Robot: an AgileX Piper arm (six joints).
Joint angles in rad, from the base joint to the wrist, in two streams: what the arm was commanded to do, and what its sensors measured. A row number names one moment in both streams.
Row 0, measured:
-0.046 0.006 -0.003 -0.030 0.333 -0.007
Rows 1 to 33, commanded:
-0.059 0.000 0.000 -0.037 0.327 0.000
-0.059 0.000 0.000 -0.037 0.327 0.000
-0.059 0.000 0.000 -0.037 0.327 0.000
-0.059 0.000 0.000 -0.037 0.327 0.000
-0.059 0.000 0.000 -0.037 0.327 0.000
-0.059 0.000 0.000 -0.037 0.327 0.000
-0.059 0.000 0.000 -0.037 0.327 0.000
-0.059 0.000 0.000 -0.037 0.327 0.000
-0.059 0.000 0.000 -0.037 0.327 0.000
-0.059 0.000 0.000 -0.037 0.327 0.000
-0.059 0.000 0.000 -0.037 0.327 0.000
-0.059 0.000 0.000 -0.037 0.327 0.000
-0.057 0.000 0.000 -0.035 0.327 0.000
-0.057 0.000 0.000 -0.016 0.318 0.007
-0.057 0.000 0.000 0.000 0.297 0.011
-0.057 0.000 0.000 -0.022 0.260 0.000
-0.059 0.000 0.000 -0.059 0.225 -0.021
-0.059 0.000 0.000 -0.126 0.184 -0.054
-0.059 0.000 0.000 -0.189 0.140 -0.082
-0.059 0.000 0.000 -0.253 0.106 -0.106
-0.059 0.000 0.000 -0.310 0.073 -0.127
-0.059 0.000 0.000 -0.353 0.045 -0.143
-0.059 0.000 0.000 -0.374 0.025 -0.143
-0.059 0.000 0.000 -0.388 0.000 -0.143
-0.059 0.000 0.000 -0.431 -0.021 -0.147
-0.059 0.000 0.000 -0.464 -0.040 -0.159
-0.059 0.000 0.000 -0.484 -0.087 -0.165
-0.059 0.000 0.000 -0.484 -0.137 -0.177
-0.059 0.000 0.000 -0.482 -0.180 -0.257
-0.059 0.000 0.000 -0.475 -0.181 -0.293
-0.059 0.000 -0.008 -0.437 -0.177 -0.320
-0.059 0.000 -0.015 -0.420 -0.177 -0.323
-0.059 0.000 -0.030 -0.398 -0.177 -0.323
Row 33, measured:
-0.053 0.006 0.001 -0.463 -0.152 -0.276
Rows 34 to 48, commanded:
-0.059 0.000 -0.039 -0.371 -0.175 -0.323
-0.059 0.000 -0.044 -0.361 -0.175 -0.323
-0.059 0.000 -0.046 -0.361 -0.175 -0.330
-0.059 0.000 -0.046 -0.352 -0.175 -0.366
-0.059 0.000 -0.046 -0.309 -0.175 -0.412
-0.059 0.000 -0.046 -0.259 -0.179 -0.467
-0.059 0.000 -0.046 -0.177 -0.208 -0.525
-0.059 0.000 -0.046 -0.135 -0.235 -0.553
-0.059 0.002 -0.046 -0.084 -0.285 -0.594
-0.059 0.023 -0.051 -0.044 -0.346 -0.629
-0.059 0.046 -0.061 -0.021 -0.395 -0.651
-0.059 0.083 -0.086 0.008 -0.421 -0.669
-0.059 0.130 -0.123 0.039 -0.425 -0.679
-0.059 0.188 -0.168 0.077 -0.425 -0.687
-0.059 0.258 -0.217 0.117 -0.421 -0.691
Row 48, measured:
-0.053 0.080 -0.080 -0.030 -0.355 -0.637
